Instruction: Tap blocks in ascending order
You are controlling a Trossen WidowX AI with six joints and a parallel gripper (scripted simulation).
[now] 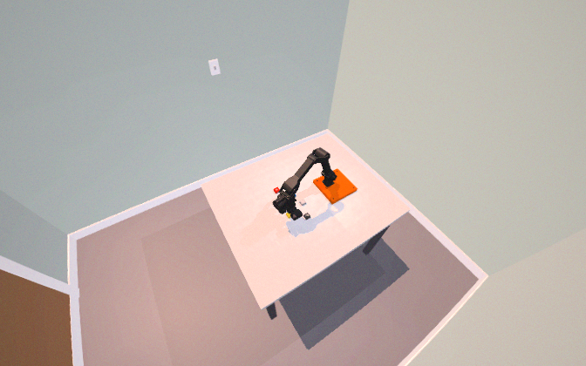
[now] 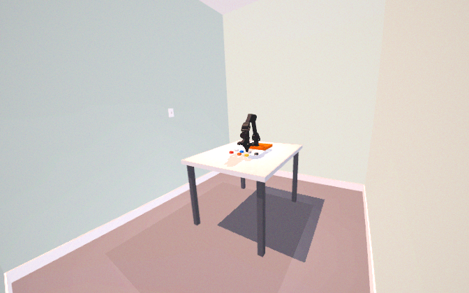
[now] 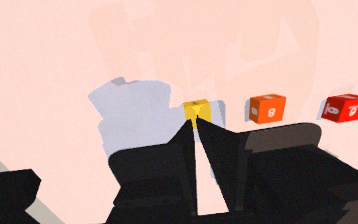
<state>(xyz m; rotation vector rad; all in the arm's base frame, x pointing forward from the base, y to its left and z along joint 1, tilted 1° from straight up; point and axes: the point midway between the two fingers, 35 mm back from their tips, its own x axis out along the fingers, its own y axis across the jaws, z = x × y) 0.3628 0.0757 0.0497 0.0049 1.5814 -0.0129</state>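
Right now my gripper tip is 10 mm past the yellow block, 10 mm to the left of it and 30 mm above it. The rest, counted from my gripper tip: orange block (20 mm behind, 100 mm to the right, 30 mm below); then grey block (130 mm behind, 40 mm to the right, 30 mm below); then dark block (90 mm behind, 60 mm to the left, 30 mm below).
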